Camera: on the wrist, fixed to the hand. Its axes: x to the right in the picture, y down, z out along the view.
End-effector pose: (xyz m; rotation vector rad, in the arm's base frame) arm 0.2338 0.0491 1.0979 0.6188 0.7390 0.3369
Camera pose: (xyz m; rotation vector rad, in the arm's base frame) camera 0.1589 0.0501 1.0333 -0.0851 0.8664 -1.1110
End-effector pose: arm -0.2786 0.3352 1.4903 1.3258 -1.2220 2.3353
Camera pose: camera -0.3070 0.4282 1.4720 1.5257 0.0044 1.0612
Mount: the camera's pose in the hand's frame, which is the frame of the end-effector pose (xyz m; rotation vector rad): -0.0181 -0.0346 -0.0909 -0.0328 -0.1479 -1.5524
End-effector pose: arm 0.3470 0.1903 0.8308 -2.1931 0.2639 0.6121
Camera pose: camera 0.3754 0.1421 0.9124 -1.6835 -1.3964 -0.1373
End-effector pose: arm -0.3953 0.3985 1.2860 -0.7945 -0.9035 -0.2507
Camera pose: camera -0.3690 0.3078 1.2565 0.0288 -1.5104 -1.5643
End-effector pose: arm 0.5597 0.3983 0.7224 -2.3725 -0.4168 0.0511
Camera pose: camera 0.5466 0.3573 0.8115 -1.4875 -2.1371 -0.4849
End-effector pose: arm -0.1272 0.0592 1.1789 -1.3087 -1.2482 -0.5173
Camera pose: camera -0.1283 -0.0382 1.1964 -0.1327 -2.2423 -1.4964
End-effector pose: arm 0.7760 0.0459 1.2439 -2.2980 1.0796 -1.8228
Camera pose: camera 0.7133 0.1171 1.2719 2.0418 0.6630 0.9304
